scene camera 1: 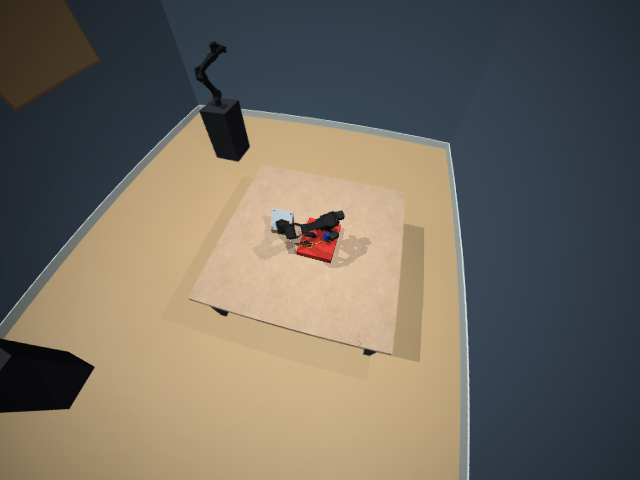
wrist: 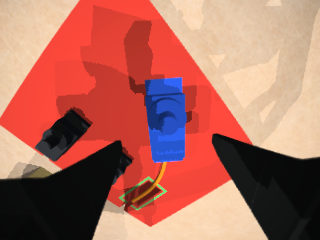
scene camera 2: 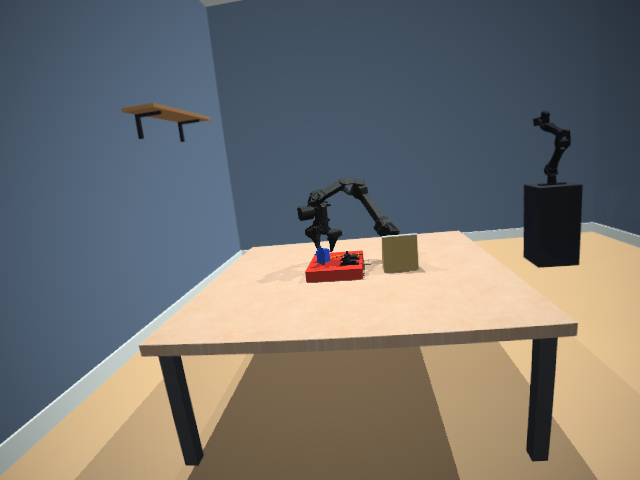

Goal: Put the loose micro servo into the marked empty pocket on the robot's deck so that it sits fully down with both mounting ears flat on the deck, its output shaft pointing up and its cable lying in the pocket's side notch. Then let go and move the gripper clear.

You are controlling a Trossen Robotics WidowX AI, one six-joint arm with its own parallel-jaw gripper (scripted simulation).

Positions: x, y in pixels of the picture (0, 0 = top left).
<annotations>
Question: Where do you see a red deck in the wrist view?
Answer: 97, 65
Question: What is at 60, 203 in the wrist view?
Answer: My gripper.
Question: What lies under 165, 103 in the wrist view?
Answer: A blue micro servo.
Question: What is my gripper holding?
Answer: Nothing.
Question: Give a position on a red deck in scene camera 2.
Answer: At 329, 271
</annotations>
